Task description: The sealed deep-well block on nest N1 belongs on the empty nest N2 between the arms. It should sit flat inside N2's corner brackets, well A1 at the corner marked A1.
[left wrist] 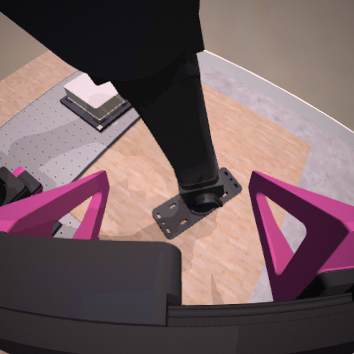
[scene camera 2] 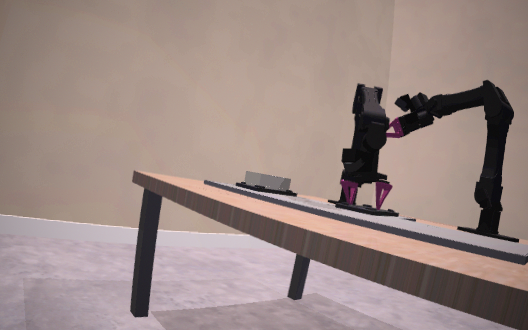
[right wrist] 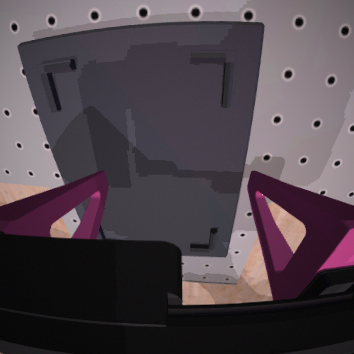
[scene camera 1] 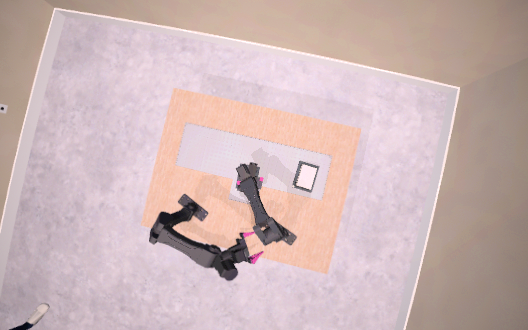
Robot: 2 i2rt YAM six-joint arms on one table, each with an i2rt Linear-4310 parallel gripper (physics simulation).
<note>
My left gripper (left wrist: 178,178) is open and holds nothing. My right gripper (scene camera 2: 363,208) is open and touches a dark nest plate (right wrist: 165,109). Further things: a pale block (left wrist: 99,101).
My right gripper is seen too in the right wrist view (right wrist: 177,178). The right wrist view does not show the pale block: it is out of frame.
</note>
